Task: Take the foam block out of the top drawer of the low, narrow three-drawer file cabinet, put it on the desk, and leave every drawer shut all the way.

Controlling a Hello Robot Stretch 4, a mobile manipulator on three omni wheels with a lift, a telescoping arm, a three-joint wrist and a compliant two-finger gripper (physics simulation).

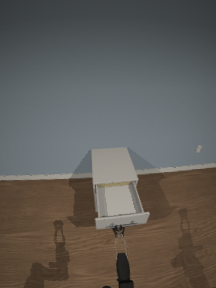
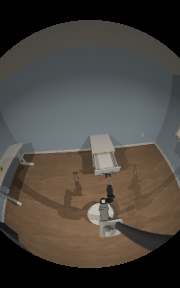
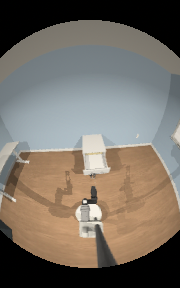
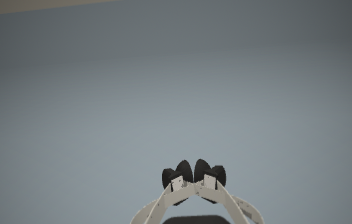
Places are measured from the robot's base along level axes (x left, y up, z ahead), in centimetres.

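Pixels of known places: gripper, fingertip midpoint: (image 1: pixel 118 224) (image 2: pixel 107 172) (image 3: pixel 91 172) (image 4: pixel 193 173).
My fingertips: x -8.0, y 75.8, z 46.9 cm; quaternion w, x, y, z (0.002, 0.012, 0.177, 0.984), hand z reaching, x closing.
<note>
For each thing: its middle in the pictures, then the offset to it from my fingertips. "spot": a spot on its surface instead. Level surfaces: height alone.
- low white file cabinet, surface spot: (image 1: pixel 112 165) (image 2: pixel 101 143) spot: dy -26.6, dx -4.3, dz +76.0 cm
- desk, its level: dy -6.5 cm
- wooden floor, its level: dy -78.6 cm
- small pale plate, body centre: (image 1: pixel 198 148) dy -38.5, dx -131.8, dz +113.0 cm
The low white file cabinet (image 1: pixel 112 165) (image 2: pixel 101 143) (image 3: pixel 93 144) stands against the wall. Its top drawer (image 1: pixel 119 200) (image 2: pixel 104 160) (image 3: pixel 95 161) is pulled far out, and no block shows on the visible part of its bottom. A yellowish strip shows at the drawer's back. The lower drawers are hidden. My gripper (image 1: pixel 118 230) (image 2: pixel 107 175) (image 3: pixel 93 175) (image 4: pixel 193 173) is shut and empty, at the drawer's front panel near the handle; whether it touches is unclear. A small yellow thing (image 2: pixel 1 169), possibly the foam block, lies on the desk (image 2: pixel 12 151) (image 3: pixel 7 150) at the far left.
The desk's white legs and feet (image 2: pixel 26 163) (image 3: pixel 22 161) stand on the wooden floor (image 1: pixel 30 210) at the left. A pale piece of furniture (image 3: pixel 176 136) shows partly at the right edge. A small pale plate (image 1: pixel 199 148) is on the wall right of the cabinet.
</note>
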